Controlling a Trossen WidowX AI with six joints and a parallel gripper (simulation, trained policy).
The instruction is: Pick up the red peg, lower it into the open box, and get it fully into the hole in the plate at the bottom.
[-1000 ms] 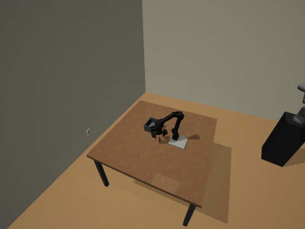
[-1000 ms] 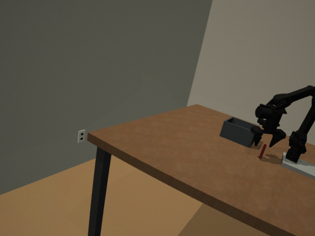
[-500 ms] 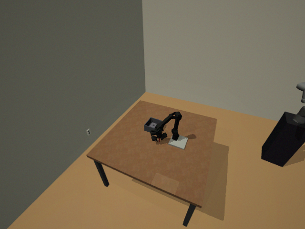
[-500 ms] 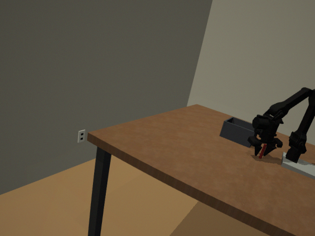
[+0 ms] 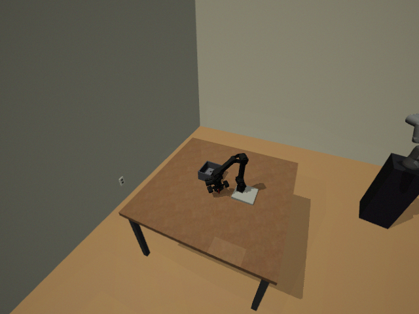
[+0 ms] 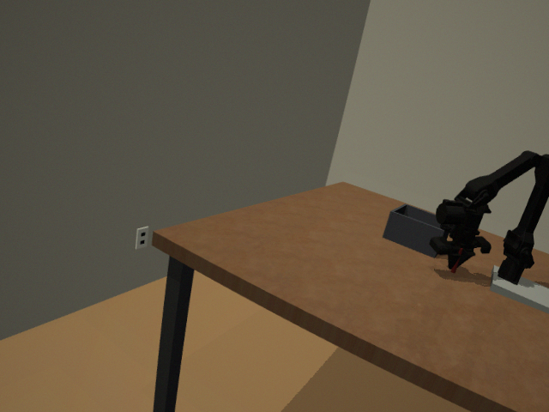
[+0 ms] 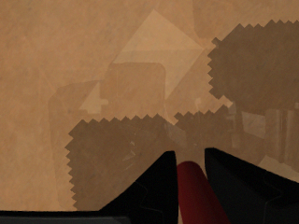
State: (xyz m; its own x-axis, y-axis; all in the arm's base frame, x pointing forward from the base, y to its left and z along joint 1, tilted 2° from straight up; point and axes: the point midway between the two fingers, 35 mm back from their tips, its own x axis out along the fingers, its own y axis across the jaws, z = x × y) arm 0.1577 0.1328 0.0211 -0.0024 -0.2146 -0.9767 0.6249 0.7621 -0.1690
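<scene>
My gripper tip is now 18 cm short of the plate, 15 cm to the left of it and 3 cm below it. The rest, counted from my gripper tip: dark grey box 18 cm ahead, 15 cm to the right, 1 cm above; red peg 3 cm above, 1 cm to the left, 1 cm behind.
</scene>
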